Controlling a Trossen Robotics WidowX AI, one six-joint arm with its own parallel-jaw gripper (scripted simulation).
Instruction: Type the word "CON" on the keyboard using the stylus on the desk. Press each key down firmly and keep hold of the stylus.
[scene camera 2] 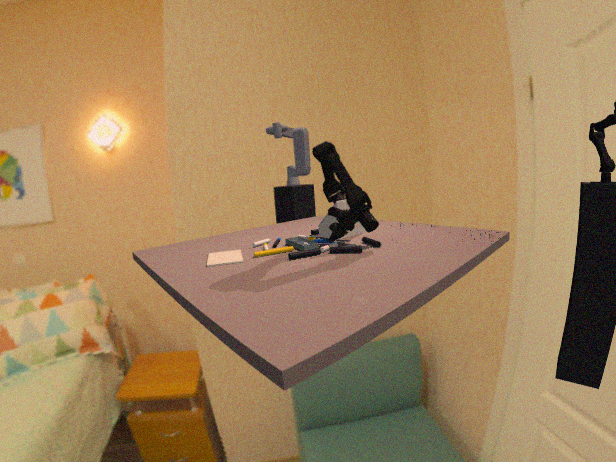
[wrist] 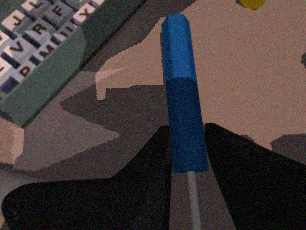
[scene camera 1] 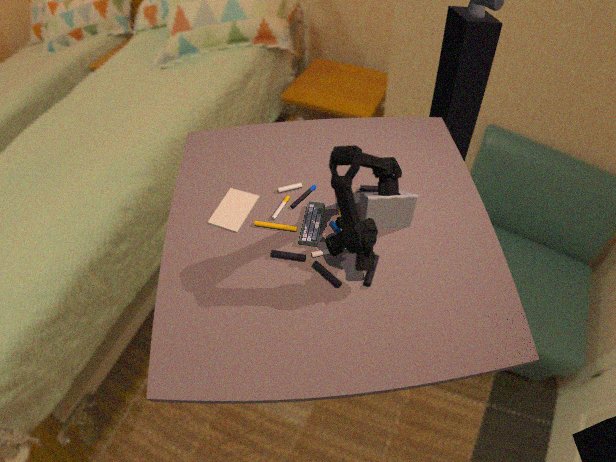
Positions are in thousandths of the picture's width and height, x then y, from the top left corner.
Observation:
I see my gripper (wrist: 609, 576) and a white card (scene camera 1: 384, 445).
The wrist view misses the white card: it is out of frame.

